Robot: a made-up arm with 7 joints. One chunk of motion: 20 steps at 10 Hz.
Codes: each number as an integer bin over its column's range. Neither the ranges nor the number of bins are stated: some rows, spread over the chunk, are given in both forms.
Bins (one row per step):
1: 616 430 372 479 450 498 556
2: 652 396 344 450 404 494 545
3: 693 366 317 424 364 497 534
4: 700 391 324 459 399 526 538
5: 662 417 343 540 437 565 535
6: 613 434 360 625 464 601 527
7: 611 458 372 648 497 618 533
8: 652 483 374 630 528 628 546
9: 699 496 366 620 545 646 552
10: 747 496 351 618 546 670 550
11: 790 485 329 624 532 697 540
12: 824 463 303 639 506 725 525
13: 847 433 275 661 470 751 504
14: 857 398 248 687 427 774 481
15: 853 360 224 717 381 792 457
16: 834 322 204 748 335 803 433
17: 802 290 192 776 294 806 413
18: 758 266 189 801 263 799 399
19: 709 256 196 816 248 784 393
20: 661 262 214 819 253 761 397
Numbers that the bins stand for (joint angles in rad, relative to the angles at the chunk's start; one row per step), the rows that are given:
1: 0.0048 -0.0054 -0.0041 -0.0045 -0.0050 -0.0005 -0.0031
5: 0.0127 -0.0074 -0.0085 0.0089 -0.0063 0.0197 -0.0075
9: 0.0189 0.0045 -0.0050 0.0265 0.0046 0.0440 -0.0040
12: 0.0402 -0.0005 -0.0145 0.0307 0.0007 0.0677 -0.0096
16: 0.0419 -0.0217 -0.0294 0.0547 -0.0165 0.0911 -0.0290
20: 0.0125 -0.0307 -0.0279 0.0704 -0.0247 0.0785 -0.0365
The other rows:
2: 0.0110 -0.0105 -0.0083 -0.0109 -0.0096 -0.0017 -0.0054
3: 0.0179 -0.0150 -0.0124 -0.0166 -0.0136 -0.0008 -0.0077
4: 0.0191 -0.0113 -0.0114 -0.0089 -0.0101 0.0080 -0.0069
6: 0.0043 -0.0048 -0.0059 0.0276 -0.0036 0.0305 -0.0092
7: 0.0040 -0.0012 -0.0041 0.0327 -0.0003 0.0356 -0.0080
8: 0.0110 0.0025 -0.0038 0.0287 0.0029 0.0386 -0.0052
10: 0.0271 0.0045 -0.0073 0.0261 0.0047 0.0512 -0.0044
11: 0.0344 0.0028 -0.0106 0.0274 0.0033 0.0593 -0.0065
13: 0.0441 -0.0050 -0.0187 0.0356 -0.0030 0.0755 -0.0141
14: 0.0458 -0.0102 -0.0228 0.0413 -0.0073 0.0824 -0.0189
15: 0.0452 -0.0159 -0.0264 0.0479 -0.0119 0.0878 -0.0239
17: 0.0365 -0.0265 -0.0312 0.0609 -0.0206 0.0920 -0.0332
18: 0.0290 -0.0301 -0.0316 0.0664 -0.0237 0.0899 -0.0361
19: 0.0207 -0.0316 -0.0306 0.0697 -0.0252 0.0854 -0.0374

